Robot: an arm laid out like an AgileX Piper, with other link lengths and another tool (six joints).
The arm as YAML. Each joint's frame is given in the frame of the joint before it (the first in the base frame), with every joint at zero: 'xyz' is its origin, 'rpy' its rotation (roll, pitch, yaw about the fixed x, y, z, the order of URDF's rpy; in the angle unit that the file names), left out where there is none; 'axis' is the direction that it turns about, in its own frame. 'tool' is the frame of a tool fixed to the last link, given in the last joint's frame.
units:
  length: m
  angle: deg
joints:
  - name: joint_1
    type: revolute
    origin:
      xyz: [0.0, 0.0, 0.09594]
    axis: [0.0, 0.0, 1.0]
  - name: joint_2
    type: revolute
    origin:
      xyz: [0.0, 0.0, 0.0]
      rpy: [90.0, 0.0, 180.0]
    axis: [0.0, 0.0, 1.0]
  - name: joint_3
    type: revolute
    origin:
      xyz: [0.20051, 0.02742, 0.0]
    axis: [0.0, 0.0, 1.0]
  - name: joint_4
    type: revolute
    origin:
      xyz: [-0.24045, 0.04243, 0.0]
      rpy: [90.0, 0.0, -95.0]
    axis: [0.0, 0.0, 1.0]
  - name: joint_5
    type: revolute
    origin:
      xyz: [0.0, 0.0, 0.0]
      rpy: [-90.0, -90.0, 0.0]
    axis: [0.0, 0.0, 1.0]
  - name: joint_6
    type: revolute
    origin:
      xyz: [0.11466, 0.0, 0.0]
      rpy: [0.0, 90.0, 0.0]
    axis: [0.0, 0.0, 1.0]
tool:
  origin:
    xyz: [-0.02, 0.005, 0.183]
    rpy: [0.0, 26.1, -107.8]
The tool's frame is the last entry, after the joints.
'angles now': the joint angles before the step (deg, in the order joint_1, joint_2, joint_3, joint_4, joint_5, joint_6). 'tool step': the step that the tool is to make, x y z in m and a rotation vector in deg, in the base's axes. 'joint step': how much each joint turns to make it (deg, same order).
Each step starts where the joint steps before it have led.
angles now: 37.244 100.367 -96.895 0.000 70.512 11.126
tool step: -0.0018 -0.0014 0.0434 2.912 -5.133 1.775
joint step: 0.005 -7.397 1.453 -0.003 0.095 -1.936
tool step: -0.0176 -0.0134 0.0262 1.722 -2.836 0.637
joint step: 0.002 -9.480 5.913 -0.001 0.267 -0.723
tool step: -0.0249 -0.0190 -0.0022 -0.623 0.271 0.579
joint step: -0.008 -8.002 7.812 0.005 0.782 -0.676
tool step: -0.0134 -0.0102 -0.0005 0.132 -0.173 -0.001
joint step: -0.003 -4.966 4.537 0.001 0.211 -0.002
